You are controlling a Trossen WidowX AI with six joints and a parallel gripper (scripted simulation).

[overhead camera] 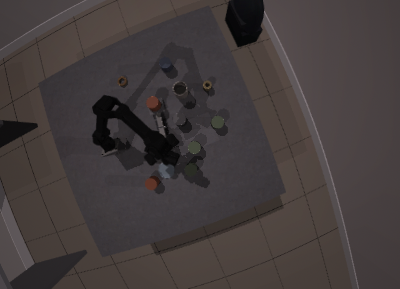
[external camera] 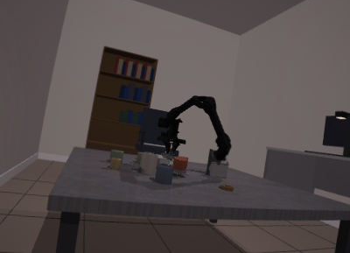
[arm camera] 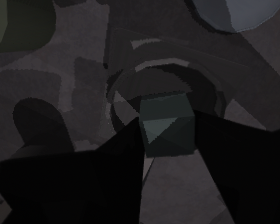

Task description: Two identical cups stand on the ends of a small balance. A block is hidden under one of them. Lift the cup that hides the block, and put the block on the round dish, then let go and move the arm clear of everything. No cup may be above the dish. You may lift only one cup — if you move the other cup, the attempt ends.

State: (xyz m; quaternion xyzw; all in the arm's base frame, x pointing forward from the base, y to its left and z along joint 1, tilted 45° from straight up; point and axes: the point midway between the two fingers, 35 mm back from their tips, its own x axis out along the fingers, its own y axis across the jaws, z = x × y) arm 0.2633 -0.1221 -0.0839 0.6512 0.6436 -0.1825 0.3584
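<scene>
The grey-blue round dish is 11 cm to the right of my gripper tip, 8 cm below it and 7 cm behind it. The rest, counted from my gripper tip: balance: 12 cm to the left, 5 cm below, 3 cm ahead; then orange cup: 18 cm behind, 16 cm to the right, 5 cm below; then teal block: 1 cm above.
</scene>
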